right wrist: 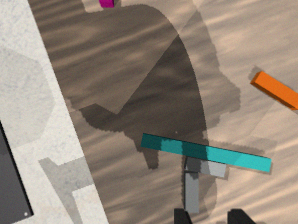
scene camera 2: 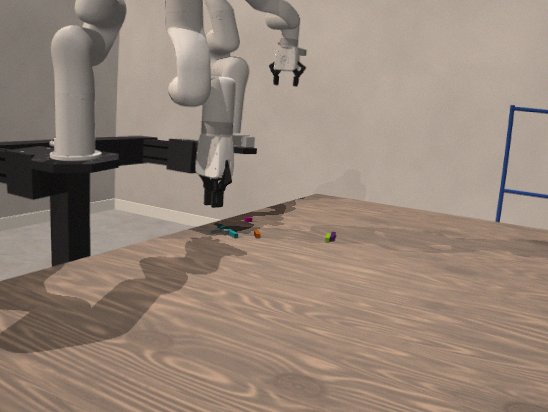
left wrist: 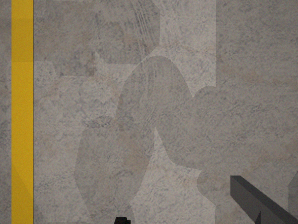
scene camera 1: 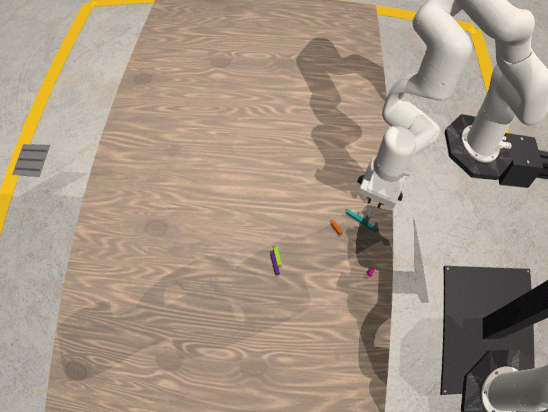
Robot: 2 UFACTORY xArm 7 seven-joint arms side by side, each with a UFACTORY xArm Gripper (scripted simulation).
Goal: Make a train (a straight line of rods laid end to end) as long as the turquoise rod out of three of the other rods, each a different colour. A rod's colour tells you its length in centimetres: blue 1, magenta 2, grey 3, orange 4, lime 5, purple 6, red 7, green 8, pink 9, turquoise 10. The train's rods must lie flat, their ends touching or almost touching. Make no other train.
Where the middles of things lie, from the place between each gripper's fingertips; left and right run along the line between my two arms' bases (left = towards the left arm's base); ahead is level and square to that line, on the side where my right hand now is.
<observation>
I see my right gripper (scene camera 2: 213, 206) 2 cm short of the turquoise rod (right wrist: 150, 141), 3 cm to the right of it and 8 cm above it.
Right now my left hand (scene camera 2: 285, 85) is 320 mm short of the turquoise rod, 920 mm to the left of it and 410 mm above it.
</observation>
